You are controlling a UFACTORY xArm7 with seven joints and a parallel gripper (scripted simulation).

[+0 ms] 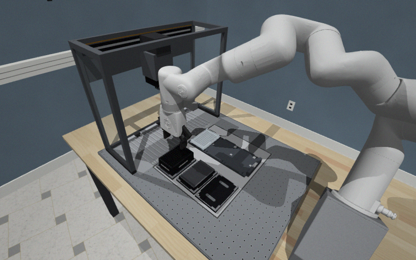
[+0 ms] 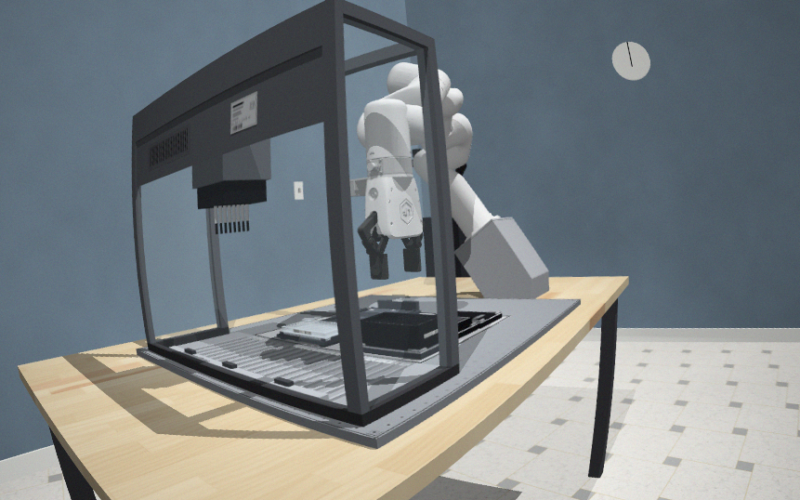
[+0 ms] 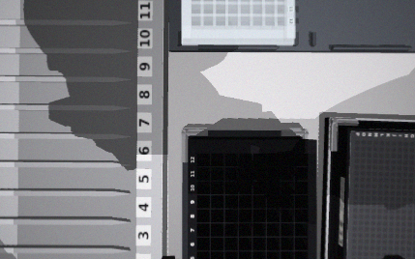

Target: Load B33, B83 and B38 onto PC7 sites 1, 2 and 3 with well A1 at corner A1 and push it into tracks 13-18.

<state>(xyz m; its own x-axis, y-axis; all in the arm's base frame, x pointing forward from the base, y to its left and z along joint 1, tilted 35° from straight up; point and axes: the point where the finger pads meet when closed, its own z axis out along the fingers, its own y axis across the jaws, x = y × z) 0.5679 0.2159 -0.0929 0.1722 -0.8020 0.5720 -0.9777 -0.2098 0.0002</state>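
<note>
My hand is 130 mm above the nest S3. From my hand the other things lie so: carrier PC7: 210 mm to the right, 120 mm below, 70 mm behind; then 96-well plate B38: 190 mm to the right, 120 mm below, 40 mm ahead; then white corner mark: 140 mm behind, 120 mm below, 100 mm to the right.
</note>
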